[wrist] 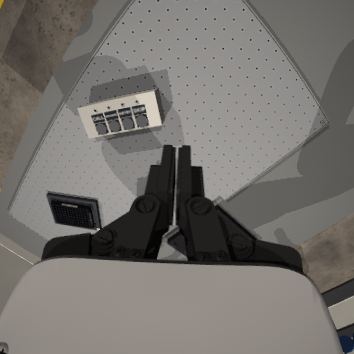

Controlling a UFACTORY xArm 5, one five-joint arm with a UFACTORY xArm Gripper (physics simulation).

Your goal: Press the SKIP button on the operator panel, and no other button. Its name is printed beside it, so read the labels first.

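The cream operator panel lies on the perforated board, left of and beyond my fingertips. It has a row of dark round buttons, each with a small dark label above it. The label over the rightmost button looks like SKIP. The leftmost button has a label that looks like CALL. The labels of the two middle buttons are too blurred to read surely. My gripper is shut and empty, with its tips to the right of the panel and nearer the wrist in the view, apart from the buttons.
The perforated grey board spreads under the panel. A black box with a grille lies at the lower left. A pale-edged object shows partly behind the gripper's linkage. Shadows fall around the panel. A blue thing shows at the lower right edge.
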